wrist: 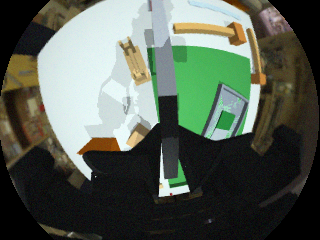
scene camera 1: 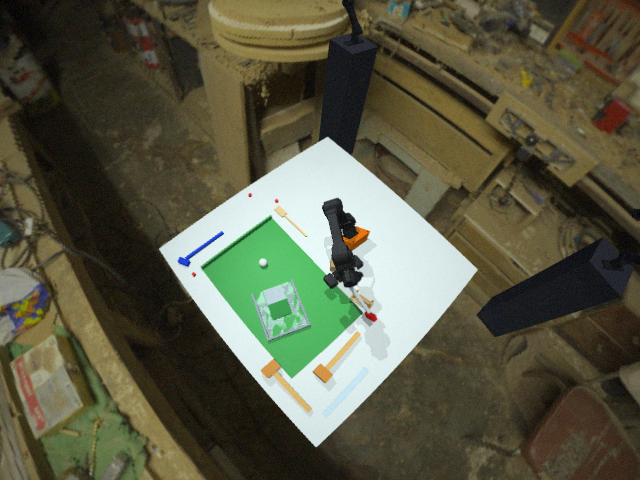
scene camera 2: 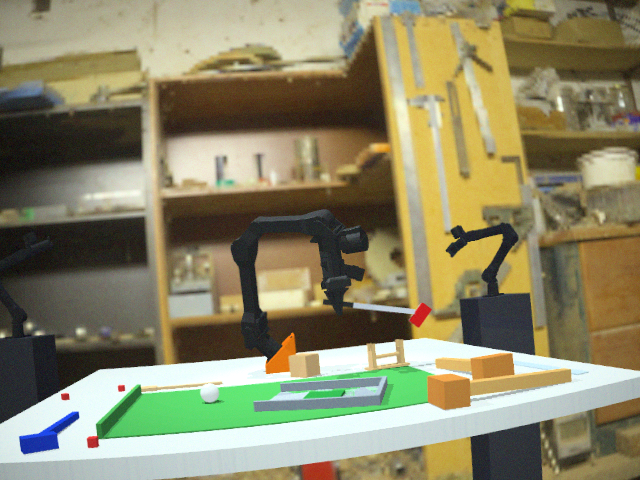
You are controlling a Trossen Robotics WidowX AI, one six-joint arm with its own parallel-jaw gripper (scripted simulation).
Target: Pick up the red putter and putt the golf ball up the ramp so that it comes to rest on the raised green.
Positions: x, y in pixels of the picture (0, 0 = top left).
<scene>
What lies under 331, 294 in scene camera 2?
My gripper.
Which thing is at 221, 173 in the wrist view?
My gripper.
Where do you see a wooden rack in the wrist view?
135, 62
</scene>
